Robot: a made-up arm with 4 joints.
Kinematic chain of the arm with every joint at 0, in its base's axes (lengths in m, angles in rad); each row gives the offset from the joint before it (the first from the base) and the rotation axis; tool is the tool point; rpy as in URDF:
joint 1: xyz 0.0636 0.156 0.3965 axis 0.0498 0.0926 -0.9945
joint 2: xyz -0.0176 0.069 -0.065 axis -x
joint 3: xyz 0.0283 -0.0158 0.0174 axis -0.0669 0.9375 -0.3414
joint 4: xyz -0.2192 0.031 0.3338 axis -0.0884 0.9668 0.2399
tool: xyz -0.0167 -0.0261 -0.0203 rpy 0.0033 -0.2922 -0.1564
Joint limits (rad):
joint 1: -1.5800..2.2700
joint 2: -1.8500..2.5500
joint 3: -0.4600..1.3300
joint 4: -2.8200..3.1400
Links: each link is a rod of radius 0.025 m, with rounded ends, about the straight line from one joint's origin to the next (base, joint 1, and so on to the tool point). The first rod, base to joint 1, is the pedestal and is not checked.
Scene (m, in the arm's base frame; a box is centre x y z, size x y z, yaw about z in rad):
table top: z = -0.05
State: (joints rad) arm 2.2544 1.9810 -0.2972 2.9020
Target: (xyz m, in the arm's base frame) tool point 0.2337 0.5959 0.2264
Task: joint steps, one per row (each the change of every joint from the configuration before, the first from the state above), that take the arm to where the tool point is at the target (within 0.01 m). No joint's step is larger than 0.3 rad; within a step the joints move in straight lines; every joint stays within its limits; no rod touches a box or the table.
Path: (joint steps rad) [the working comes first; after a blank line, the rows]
Joints at the target: 0.8129 1.9406 0.0528 2.2836
Straight joint move there: clear.

1: -0.2883 -0.0081 0.0700 -0.1237
2: -0.2883 -0.0081 0.0700 -0.1237
3: -0.2883 -0.0080 0.0700 -0.1236
4: -0.2883 -0.0081 0.0700 -0.1237
5: -0.2883 -0.0081 0.0700 -0.1237

